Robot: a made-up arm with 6 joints.
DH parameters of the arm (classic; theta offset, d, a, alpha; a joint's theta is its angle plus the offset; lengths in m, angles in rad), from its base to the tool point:
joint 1: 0 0.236 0 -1.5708
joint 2: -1.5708 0 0.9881 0
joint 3: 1.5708 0.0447 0 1.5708
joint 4: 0 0.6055 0 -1.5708
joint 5: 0 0 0 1.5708
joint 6: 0 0.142 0 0
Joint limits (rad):
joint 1: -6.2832..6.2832
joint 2: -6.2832..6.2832
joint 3: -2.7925..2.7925
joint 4: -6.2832..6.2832
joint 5: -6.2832..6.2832
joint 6: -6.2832..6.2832
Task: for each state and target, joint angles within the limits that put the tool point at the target. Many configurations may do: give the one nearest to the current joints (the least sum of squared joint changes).
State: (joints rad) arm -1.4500 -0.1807 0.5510 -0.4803 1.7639 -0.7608
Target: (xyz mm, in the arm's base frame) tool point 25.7 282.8 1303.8
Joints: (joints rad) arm -1.6580 -0.7980 1.4185 -0.3371 1.9437 -0.7608
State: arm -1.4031 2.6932 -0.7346 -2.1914 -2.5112 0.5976
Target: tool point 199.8 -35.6 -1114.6
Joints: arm -0.8744 3.3192 -0.9779 -2.0205 -2.4067 0.5976
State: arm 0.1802 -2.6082 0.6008 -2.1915 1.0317 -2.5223
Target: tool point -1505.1 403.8 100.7
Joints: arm -0.2951 -1.9640 0.8511 -2.1789 0.9690 -2.5223
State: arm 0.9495 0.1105 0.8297 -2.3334 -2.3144 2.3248
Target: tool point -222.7 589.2 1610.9
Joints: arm 1.6832 0.2325 0.3798 -2.1709 -1.9098 2.3248
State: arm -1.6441 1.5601 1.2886 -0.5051 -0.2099 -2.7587
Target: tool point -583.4 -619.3 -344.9
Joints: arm -2.3828 1.4126 1.9068 -0.5024 -0.0480 -2.7587
